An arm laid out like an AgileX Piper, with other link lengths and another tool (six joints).
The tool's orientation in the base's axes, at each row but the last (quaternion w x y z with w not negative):
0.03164, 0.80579, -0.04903, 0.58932
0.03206, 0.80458, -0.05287, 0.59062
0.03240, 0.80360, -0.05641, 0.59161
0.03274, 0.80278, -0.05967, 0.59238
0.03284, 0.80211, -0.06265, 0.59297
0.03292, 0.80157, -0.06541, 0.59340
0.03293, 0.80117, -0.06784, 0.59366
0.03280, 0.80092, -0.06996, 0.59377
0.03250, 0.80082, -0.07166, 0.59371
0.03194, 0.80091, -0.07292, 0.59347
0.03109, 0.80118, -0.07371, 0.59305
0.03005, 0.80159, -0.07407, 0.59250
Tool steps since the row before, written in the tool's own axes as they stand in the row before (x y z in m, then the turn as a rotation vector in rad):
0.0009, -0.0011, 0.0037, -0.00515, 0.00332, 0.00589
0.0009, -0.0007, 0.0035, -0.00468, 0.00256, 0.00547
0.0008, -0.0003, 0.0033, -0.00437, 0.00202, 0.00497
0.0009, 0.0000, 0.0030, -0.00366, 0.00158, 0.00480
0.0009, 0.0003, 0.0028, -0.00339, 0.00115, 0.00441
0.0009, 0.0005, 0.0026, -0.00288, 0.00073, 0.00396
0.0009, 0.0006, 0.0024, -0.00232, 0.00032, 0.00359
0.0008, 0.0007, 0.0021, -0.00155, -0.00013, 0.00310
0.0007, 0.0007, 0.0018, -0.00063, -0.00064, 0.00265
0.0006, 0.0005, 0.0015, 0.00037, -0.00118, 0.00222
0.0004, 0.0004, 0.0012, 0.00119, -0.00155, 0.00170
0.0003, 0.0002, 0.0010, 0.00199, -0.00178, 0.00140
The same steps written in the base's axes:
0.0039, 0.0007, -0.0003, 0.00364, -0.00372, -0.00672
0.0037, 0.0003, -0.0002, 0.00348, -0.00294, -0.00613
0.0034, -0.0001, -0.0002, 0.00316, -0.00236, -0.00568
0.0031, -0.0004, 0.0000, 0.00327, -0.00195, -0.00494
0.0029, -0.0007, 0.0000, 0.00304, -0.00149, -0.00456
0.0026, -0.0009, 0.0001, 0.00282, -0.00105, -0.00393
0.0024, -0.0010, 0.0001, 0.00269, -0.00063, -0.00328
0.0021, -0.0010, 0.0001, 0.00251, -0.00018, -0.00238
0.0018, -0.0010, 0.0001, 0.00243, 0.00032, -0.00136
0.0015, -0.0007, 0.0001, 0.00239, 0.00083, -0.00026
0.0012, -0.0006, 0.0000, 0.00219, 0.00120, 0.00069
0.0010, -0.0004, 0.0000, 0.00217, 0.00140, 0.00156

